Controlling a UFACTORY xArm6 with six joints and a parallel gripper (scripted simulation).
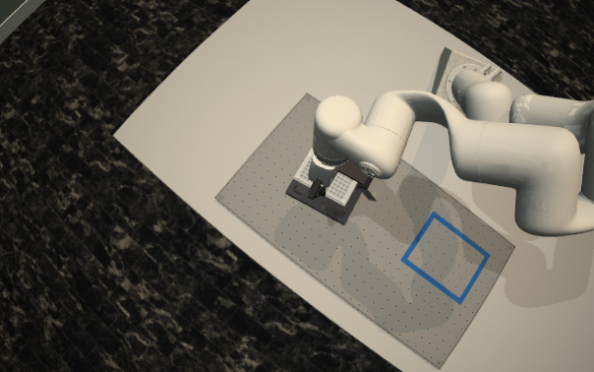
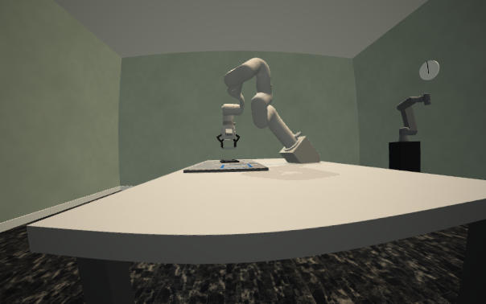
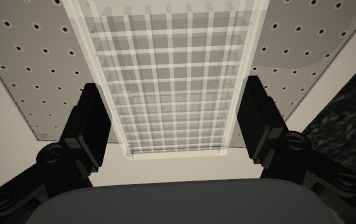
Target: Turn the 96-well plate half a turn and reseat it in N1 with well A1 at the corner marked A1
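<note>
My gripper is now 10 cm above the dark plate nest N1. From my hand the other things lie so: small A1 mark (2 cm behind, 9 cm to the right, 10 cm below); 96-well plate (1 cm below).
</note>
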